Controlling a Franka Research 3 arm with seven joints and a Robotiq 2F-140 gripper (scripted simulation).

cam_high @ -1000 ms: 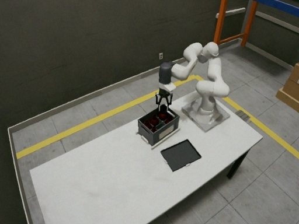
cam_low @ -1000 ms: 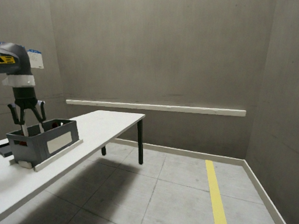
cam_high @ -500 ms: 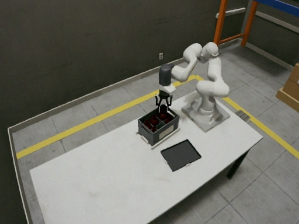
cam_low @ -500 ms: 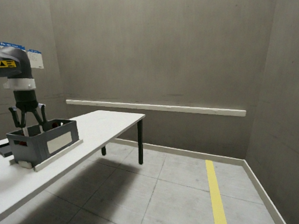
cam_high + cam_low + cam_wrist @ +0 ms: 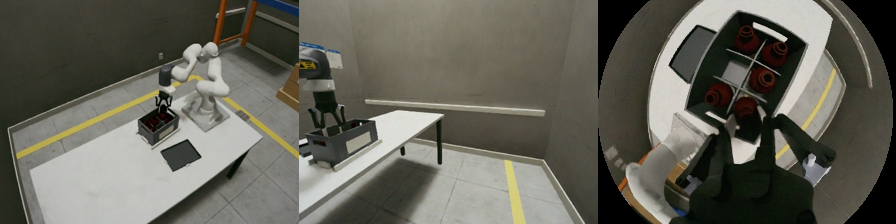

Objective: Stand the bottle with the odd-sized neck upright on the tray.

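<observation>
The dark grey crate is 9 cm below my hand, 9 cm ahead of it and 6 cm to the left of it. Also, from my hand: flat black tray (34 cm to the left, 16 cm below, 8 cm ahead).
</observation>
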